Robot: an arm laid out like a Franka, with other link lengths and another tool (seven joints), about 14 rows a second.
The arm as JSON. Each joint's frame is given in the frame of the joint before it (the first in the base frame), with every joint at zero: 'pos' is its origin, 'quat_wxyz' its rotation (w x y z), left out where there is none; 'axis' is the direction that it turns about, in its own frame. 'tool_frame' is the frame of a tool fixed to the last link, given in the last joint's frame.
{
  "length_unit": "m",
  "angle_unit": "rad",
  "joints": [
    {
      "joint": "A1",
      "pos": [
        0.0,
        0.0,
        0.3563
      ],
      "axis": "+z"
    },
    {
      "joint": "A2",
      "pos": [
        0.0,
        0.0,
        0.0
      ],
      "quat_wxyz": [
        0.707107,
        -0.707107,
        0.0,
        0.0
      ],
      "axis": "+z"
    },
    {
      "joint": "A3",
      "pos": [
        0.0,
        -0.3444,
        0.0
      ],
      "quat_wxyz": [
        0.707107,
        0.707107,
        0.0,
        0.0
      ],
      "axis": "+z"
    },
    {
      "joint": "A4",
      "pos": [
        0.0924,
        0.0,
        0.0
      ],
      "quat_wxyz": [
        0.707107,
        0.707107,
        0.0,
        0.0
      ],
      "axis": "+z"
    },
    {
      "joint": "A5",
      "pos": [
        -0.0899,
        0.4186,
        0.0
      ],
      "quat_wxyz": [
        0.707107,
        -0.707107,
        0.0,
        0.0
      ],
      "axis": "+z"
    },
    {
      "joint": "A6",
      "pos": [
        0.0,
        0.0,
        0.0
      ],
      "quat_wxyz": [
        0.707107,
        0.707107,
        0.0,
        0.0
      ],
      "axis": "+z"
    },
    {
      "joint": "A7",
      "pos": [
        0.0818,
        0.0,
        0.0
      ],
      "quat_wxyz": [
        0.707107,
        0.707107,
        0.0,
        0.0
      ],
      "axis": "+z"
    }
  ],
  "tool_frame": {
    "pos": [
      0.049,
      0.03,
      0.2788
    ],
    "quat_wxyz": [
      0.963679,
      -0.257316,
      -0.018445,
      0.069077
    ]
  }
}
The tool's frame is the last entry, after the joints.
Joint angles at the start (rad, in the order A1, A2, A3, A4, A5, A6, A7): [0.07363 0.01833 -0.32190 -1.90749 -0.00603 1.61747 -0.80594]
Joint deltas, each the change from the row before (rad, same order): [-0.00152 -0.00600 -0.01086 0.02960 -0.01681 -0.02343 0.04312]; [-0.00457 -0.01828 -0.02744 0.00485 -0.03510 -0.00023 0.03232]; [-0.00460 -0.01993 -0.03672 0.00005 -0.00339 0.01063 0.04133]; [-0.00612 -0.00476 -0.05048 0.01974 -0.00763 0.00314 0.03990]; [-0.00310 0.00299 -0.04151 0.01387 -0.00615 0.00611 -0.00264]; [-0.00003 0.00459 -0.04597 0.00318 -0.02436 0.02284 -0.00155]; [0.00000 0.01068 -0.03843 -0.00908 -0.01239 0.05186 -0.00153]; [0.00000 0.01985 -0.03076 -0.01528 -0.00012 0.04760 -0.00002]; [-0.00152 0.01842 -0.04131 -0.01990 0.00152 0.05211 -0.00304]
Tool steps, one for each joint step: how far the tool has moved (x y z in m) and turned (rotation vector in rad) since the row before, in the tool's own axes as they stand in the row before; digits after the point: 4 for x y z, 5 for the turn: [-0.0095 0.0174 -0.0088 -0.01616 -0.02492 0.04838]; [-0.0192 0.0259 0.0019 -0.02838 -0.02583 0.05596]; [-0.0158 0.0247 0.0027 -0.00201 -0.01331 0.08472]; [-0.0176 0.0352 0.0071 -0.00461 -0.02606 0.09503]; [-0.0106 0.0255 0.0088 -0.00441 -0.00874 0.04287]; [-0.0113 0.0283 0.0159 -0.02349 -0.01451 0.04048]; [-0.0018 0.0216 0.0187 -0.02401 0.00091 0.03978]; [0.0006 0.0101 0.0217 -0.01145 -0.00736 0.02835]; [-0.0042 0.0137 0.0262 -0.00946 -0.01052 0.03654]
